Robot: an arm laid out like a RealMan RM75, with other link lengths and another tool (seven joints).
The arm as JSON. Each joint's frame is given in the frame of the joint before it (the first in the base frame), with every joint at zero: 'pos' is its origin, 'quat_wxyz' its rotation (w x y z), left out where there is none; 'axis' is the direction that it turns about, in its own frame. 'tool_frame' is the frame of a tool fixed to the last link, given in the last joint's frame.
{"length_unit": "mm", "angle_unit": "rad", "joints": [
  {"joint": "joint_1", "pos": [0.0, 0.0, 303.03], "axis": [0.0, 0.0, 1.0]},
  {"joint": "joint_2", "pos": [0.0, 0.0, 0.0], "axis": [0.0, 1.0, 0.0]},
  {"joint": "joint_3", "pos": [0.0, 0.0, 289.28], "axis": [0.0, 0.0, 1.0]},
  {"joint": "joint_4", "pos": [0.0, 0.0, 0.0], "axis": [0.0, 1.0, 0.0]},
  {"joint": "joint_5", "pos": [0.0, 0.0, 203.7], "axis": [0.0, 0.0, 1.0]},
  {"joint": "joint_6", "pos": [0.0, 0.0, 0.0], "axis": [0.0, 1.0, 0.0]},
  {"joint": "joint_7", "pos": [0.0, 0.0, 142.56], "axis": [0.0, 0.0, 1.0]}
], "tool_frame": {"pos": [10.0, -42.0, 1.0], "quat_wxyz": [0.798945, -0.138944, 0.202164, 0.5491]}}
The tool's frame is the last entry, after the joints.
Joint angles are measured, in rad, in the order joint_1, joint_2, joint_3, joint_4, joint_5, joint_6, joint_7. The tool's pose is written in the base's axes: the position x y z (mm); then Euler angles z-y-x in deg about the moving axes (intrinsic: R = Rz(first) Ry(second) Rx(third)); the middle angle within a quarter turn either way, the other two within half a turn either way. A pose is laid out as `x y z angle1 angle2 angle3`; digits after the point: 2 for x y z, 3 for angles.
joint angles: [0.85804, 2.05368, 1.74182, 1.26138, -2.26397, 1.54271, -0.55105]
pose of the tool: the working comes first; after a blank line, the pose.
Where each joint sits with the arm in this pose, in the base's axes (m; each line is computed from the numbers above, not from the rounded line before):
joint_1: 0.0000 0.0000 0.3030
joint_2: 0.0000 0.0000 0.3030
joint_3: 0.1675 0.1938 0.1687
joint_4: 0.1675 0.1938 0.1687
joint_5: 0.0688 0.3720 0.1692
joint_6: 0.0688 0.3720 0.1692
joint_7: 0.0895 0.3884 0.0290
the tool: 0.1183 0.4198 0.0359

118.30 419.76 35.93 -101.529 -20.442 -172.239
